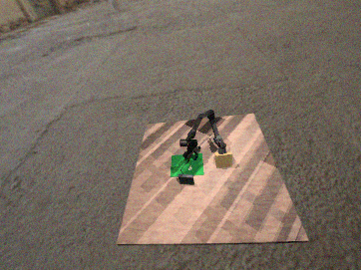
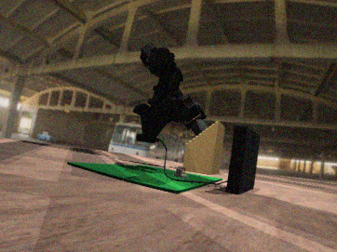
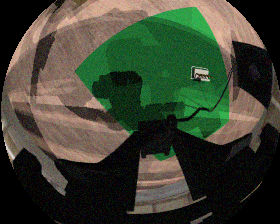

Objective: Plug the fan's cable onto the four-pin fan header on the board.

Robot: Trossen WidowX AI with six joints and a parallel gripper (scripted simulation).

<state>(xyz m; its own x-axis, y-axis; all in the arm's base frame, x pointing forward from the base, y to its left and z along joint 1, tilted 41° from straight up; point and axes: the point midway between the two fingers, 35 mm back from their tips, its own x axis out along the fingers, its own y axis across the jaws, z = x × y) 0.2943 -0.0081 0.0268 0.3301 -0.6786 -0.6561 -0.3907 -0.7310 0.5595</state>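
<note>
Right now my gripper tip is 90 mm above the green board, 60 mm to the right of it and 30 mm short of it. From my gripper tip the other things lie so: black plug 10 mm ahead; black fan 240 mm to the left, 20 mm below, 10 mm ahead.
</note>
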